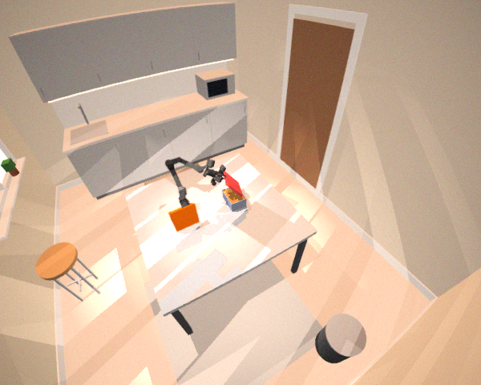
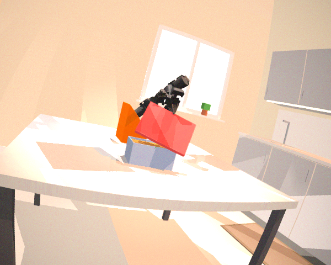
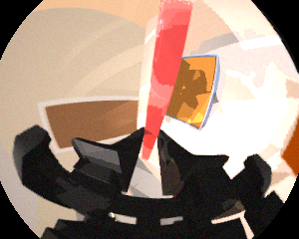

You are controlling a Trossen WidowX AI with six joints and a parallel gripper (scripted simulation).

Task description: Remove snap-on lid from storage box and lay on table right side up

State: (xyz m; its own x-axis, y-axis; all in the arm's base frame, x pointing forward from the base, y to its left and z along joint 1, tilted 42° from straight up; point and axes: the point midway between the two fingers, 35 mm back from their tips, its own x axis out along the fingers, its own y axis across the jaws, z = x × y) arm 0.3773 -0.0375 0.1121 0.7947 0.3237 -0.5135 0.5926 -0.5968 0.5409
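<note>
Now: the lid 5 cm ahead of my gripper tip, 4 cm to the right of it and 6 cm below it. From my gripper tip the other things lie so: storage box: 2 cm ahead, 8 cm to the right, 19 cm below.
</note>
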